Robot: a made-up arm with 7 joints. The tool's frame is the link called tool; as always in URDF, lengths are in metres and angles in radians.
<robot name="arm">
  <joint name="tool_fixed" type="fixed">
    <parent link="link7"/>
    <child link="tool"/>
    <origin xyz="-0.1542 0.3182 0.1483" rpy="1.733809 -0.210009 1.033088"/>
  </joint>
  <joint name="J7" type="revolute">
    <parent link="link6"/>
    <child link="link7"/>
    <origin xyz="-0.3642 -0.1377 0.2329" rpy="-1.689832 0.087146 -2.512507"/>
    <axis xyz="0 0 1"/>
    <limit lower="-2.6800" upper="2.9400" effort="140" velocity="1.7"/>
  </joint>
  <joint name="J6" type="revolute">
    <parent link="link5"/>
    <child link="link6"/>
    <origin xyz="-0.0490 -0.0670 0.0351" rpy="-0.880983 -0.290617 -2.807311"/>
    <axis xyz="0 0 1"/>
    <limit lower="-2.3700" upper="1.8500" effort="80" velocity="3.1"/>
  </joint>
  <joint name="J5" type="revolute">
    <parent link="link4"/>
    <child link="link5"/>
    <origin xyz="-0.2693 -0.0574 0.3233" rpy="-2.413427 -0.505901 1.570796"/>
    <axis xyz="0 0 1"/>
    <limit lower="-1.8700" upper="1.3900" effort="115" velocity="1.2"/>
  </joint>
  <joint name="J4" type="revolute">
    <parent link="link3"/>
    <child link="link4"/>
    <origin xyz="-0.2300 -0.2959 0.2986" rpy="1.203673 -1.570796 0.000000"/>
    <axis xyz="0 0 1"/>
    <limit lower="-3.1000" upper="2.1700" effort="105" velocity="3.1"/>
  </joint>
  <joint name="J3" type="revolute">
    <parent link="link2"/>
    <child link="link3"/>
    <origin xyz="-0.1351 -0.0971 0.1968" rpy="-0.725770 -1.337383 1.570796"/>
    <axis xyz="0 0 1"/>
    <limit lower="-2.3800" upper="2.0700" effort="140" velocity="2.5"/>
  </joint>
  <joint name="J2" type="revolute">
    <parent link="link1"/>
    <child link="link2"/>
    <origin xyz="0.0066 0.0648 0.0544" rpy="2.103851 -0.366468 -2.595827"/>
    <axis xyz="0 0 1"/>
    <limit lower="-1.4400" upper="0.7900" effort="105" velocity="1.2"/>
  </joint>
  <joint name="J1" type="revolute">
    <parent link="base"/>
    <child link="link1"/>
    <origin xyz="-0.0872 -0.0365 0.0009" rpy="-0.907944 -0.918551 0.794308"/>
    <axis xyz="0 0 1"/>
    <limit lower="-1.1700" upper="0.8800" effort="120" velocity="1.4"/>
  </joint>
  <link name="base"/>
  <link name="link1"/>
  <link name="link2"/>
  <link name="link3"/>
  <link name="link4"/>
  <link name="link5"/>
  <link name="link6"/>
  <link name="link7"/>
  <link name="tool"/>
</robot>
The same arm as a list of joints. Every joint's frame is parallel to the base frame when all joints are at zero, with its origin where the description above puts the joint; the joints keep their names.
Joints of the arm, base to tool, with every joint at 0 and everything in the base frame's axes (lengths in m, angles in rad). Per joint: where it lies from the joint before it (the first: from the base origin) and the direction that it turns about. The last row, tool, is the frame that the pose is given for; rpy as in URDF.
J1: origin -0.0872 -0.0365 0.0009 axis -0.905027 0.203506 0.373511
J2: origin -0.0464 0.0708 -0.0054 axis 0.172993 0.205892 -0.963162
J3: origin 0.1944 0.0683 -0.1548 axis +x
J4: origin 0.2986 -0.3587 0.1085 axis -y
J5: origin -0.2693 -0.3233 -0.0574 axis -0.665501 0.652901 0.361701
J6: origin -0.0734 0.0077 -0.0518 axis -0.904979 -0.197396 0.376891
J7: origin -0.0544 -0.0868 0.442 axis -0.1362 0.982598 -0.1263
tool: origin 0.1982 0.1402 -0.2968 rpy 0.0237 -0.0451 0.3556
Joint limits (rad, base to tool): -1.17..0.88 -1.44..0.79 -2.38..2.07 -3.1..2.17 -1.87..1.39 -2.37..1.85 -2.68..2.94

